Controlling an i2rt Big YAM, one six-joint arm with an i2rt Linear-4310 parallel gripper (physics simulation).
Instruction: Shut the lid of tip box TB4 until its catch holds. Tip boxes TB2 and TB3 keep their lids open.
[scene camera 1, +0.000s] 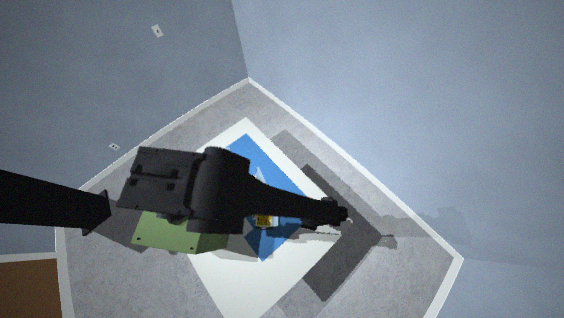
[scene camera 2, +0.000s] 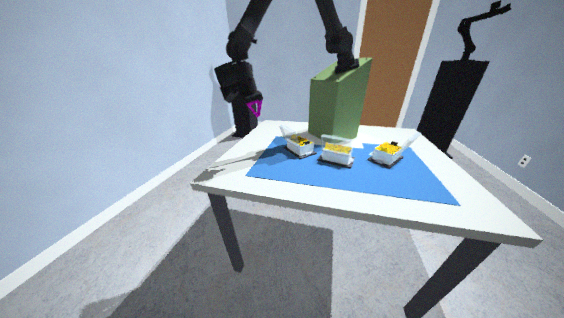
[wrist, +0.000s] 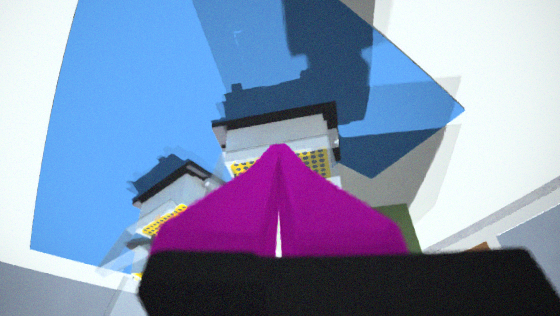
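Seen in the pictures: gripper, fingertip midpoint: (scene camera 2: 258, 116) (wrist: 278, 157); arm's base at its link origin: (scene camera 2: 347, 67).
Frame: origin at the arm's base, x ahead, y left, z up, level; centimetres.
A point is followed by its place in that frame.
Note:
Three clear-lidded tip boxes with yellow racks stand on the blue mat: a left box (scene camera 2: 300, 145) @[x 30.3, y -18.7, z -33.2 cm], a middle box (scene camera 2: 337, 155) @[x 36.9, y -0.8, z -32.7 cm] and a right box (scene camera 2: 387, 153) @[x 30.2, y 20.3, z -33.2 cm]. All three lids stand open in scene camera 2. Their labels are not readable, so I cannot tell which is TB4. In the wrist view the nearest box (wrist: 280, 132) @[x 27.8, y -23.3, z -36.1 cm] is partly behind my fingertips; a second box (wrist: 172, 192) @[x 33.8, y -5.0, z -36.0 cm] lies left of it, a third is mostly hidden. Scene camera 1 shows one box (scene camera 1: 264, 220) @[x 23.6, y -22.5, z -33.2 cm] beside the arm. My gripper (scene camera 2: 257, 115) @[x 38.7, y -36.0, z -17.3 cm] (wrist: 278, 157) @[x 38.7, y -36.0, z -17.3 cm] is shut and empty, raised above the table, left of the left box.
The blue mat (scene camera 1: 246, 147) @[x 44.8, y 27.9, z -38.9 cm] (scene camera 2: 350, 180) @[x 46.2, y 4.5, z -38.9 cm] (wrist: 125, 75) @[x 45.9, y -18.8, z -38.9 cm] lies on the white table (scene camera 1: 240, 282) @[x -8.5, y -39.5, z -39.2 cm] (scene camera 2: 480, 217) @[x 56.4, y 42.3, z -39.2 cm]. A green pedestal (scene camera 1: 165, 232) @[x -7.6, y -7.0, z -0.1 cm] (scene camera 2: 322, 107) @[x 5.5, y -10.8, z -19.9 cm] (wrist: 400, 220) @[x -2.7, y -18.3, z -35.8 cm] carries the arm behind the boxes. A black pedestal (scene camera 2: 455, 100) with another arm stands back right. The arm hides much of scene camera 1.

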